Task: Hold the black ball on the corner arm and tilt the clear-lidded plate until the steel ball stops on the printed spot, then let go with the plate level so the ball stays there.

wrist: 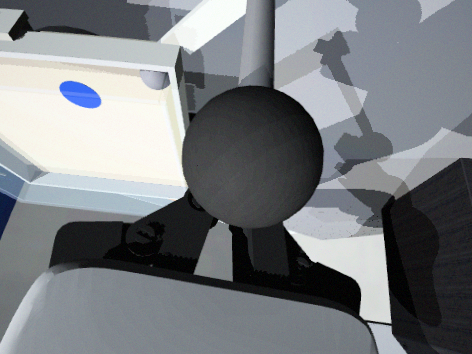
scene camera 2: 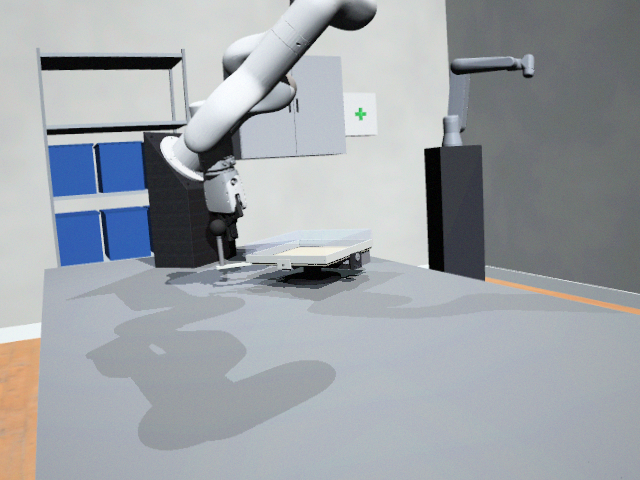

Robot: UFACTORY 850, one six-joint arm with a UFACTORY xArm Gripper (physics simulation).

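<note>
The black ball (scene camera 2: 217, 226) (wrist: 253, 156) stands on the upright rod (scene camera 2: 220, 251) (wrist: 258, 45) of the corner arm. My gripper (scene camera 2: 233, 233) is shut and empty. Its fingers stand beside the black ball, and in the wrist view their tips are hidden behind it. The clear-lidded plate (scene camera 2: 289, 259) (wrist: 100, 48) stands beside the rod; I cannot tell whether it is exactly level. The steel ball (wrist: 156, 79) lies in the plate's corner by the corner arm. The blue printed spot (wrist: 80, 94) is apart from it, to its left in the wrist view.
The plate's dark pedestal (scene camera 2: 311, 273) stands on the grey table (scene camera 2: 413, 392). A dark block (scene camera 2: 173, 222) (wrist: 440, 240) stands behind the black ball. Blue bins (scene camera 2: 77, 235) sit on a shelf rack (scene camera 2: 50, 170) at the back left. Another arm stands on a dark pillar (scene camera 2: 462, 211).
</note>
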